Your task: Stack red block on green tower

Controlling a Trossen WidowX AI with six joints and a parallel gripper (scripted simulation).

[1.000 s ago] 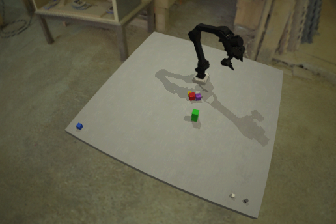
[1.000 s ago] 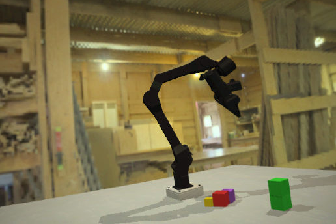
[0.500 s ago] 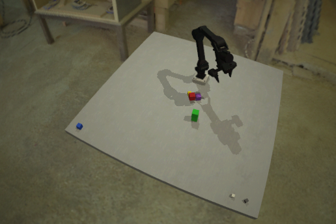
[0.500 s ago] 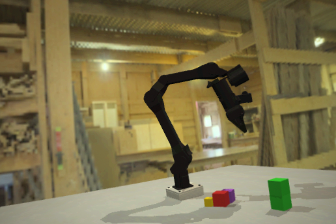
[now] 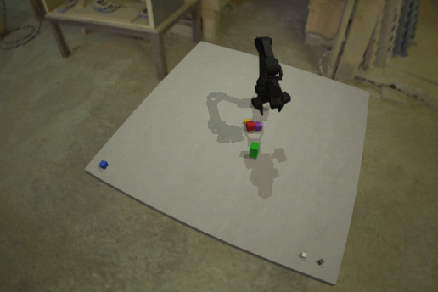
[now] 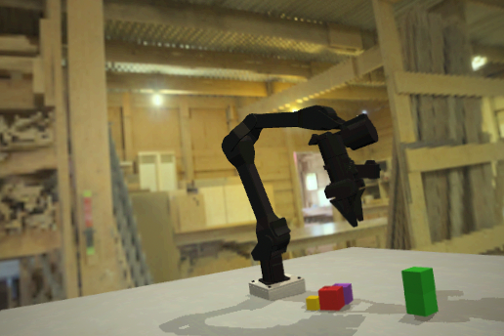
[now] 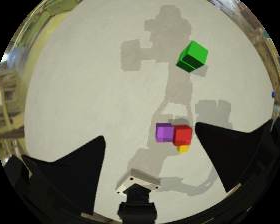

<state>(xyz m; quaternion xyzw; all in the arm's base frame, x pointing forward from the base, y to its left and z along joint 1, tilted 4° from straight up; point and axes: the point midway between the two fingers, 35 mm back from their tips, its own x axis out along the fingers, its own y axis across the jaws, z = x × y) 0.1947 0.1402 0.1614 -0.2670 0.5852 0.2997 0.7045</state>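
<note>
My gripper tip is now 10 mm short of the red block, 100 mm to the left of it and 140 mm above it. Round my gripper tip: purple block 10 mm behind, 60 mm to the right, 140 mm below; white block 510 mm ahead, 440 mm to the left, 150 mm below; yellow block 10 mm behind, 130 mm to the right, 150 mm below.
</note>
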